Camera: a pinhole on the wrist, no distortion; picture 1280 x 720 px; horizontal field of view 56.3 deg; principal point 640.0 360.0 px. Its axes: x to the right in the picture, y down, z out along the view. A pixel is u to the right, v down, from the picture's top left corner.
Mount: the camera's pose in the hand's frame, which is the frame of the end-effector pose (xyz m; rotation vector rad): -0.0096 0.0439 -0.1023 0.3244 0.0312 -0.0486
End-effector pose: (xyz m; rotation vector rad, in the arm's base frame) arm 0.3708 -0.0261 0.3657 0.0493 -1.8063 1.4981
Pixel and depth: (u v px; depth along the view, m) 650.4 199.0 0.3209
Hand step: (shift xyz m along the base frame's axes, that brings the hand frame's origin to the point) -0.0495 -0.1910 0.0792
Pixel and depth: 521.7 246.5 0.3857
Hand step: -0.0503 -0.2669 0.0668
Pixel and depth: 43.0 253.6 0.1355
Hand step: 0.0430 -0.0555 -0.0364
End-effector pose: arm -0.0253 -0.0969 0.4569 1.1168 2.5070 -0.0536
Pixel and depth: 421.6 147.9 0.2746
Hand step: 0.0192 -0.1269 -0.1232
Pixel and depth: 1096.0 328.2 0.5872
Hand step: -0.1094 -0.0386 -0.5099
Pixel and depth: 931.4 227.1 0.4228
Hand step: -0.0674 -0.0778 -0.3116
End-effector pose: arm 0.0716 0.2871 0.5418 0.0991 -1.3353 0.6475
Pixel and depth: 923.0 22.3 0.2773
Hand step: -0.0510 -0.1344 0.1232
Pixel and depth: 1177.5 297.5 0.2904
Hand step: -0.0968 -0.0778 0.1785
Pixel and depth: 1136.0 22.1 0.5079
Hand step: -0.1358 -0.2768 0.3490
